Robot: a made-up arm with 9 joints. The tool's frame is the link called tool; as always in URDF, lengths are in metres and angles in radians.
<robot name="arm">
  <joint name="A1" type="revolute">
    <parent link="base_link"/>
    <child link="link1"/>
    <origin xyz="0 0 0.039" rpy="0 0 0"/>
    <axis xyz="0 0 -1"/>
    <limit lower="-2.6" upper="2.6" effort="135" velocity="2.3"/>
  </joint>
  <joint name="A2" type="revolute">
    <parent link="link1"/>
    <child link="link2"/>
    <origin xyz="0.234 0.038 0.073" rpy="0 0 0"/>
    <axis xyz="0 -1 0"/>
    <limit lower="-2.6" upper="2.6" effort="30" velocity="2.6"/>
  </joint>
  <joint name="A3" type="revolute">
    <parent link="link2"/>
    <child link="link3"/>
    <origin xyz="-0.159 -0.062 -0.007" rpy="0 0 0"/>
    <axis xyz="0 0 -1"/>
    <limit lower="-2.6" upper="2.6" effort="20" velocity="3.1"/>
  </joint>
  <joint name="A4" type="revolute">
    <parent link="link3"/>
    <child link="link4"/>
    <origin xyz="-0.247 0.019 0.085" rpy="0 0 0"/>
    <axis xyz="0 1 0"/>
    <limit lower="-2.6" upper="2.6" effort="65" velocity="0.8"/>
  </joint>
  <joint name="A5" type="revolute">
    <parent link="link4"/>
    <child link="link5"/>
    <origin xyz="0.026 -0.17 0.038" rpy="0 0 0"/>
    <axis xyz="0 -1 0"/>
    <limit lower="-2.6" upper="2.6" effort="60" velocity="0.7"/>
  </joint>
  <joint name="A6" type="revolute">
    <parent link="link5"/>
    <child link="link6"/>
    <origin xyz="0.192 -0.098 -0.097" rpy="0 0 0"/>
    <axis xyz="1 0 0"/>
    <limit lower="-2.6" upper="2.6" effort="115" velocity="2.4"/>
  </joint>
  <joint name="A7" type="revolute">
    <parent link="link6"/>
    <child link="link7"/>
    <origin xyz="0.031 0.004 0.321" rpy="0 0 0"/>
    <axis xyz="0 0 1"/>
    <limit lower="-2.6" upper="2.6" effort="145" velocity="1.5"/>
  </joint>
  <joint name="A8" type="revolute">
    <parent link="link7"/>
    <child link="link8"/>
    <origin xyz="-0.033 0.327 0.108" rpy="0 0 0"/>
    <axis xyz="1 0 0"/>
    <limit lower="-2.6" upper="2.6" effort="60" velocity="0.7"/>
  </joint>
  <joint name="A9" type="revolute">
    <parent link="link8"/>
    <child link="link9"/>
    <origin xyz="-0.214 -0.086 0.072" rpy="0 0 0"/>
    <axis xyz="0 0 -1"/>
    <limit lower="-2.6" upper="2.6" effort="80" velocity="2.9"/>
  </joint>
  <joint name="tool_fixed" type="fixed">
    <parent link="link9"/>
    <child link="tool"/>
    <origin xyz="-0.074 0.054 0.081" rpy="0 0 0"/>
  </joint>
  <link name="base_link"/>
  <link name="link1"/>
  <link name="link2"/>
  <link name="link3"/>
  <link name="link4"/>
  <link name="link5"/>
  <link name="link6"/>
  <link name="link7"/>
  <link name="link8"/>
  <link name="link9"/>
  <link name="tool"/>
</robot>
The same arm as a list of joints. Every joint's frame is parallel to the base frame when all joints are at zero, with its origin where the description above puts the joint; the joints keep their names.
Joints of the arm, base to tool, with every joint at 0 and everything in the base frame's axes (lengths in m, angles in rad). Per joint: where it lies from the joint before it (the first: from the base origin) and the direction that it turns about. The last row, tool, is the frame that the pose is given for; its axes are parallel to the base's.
A1: axis -z xyz 0 0 0.039
A2: axis -y xyz 0.234 0.038 0.073
A3: axis -z xyz -0.159 -0.062 -0.007
A4: axis +y xyz -0.247 0.019 0.085
A5: axis -y xyz 0.026 -0.17 0.038
A6: axis +x xyz 0.192 -0.098 -0.097
A7: axis +z xyz 0.031 0.004 0.321
A8: axis +x xyz -0.033 0.327 0.108
A9: axis -z xyz -0.214 -0.086 0.072
tool: xyz -0.074 0.054 0.081
Joint limits (rad, base to tool): -2.6..2.6 -2.6..2.6 -2.6..2.6 -2.6..2.6 -2.6..2.6 -2.6..2.6 -2.6..2.6 -2.6..2.6 -2.6..2.6

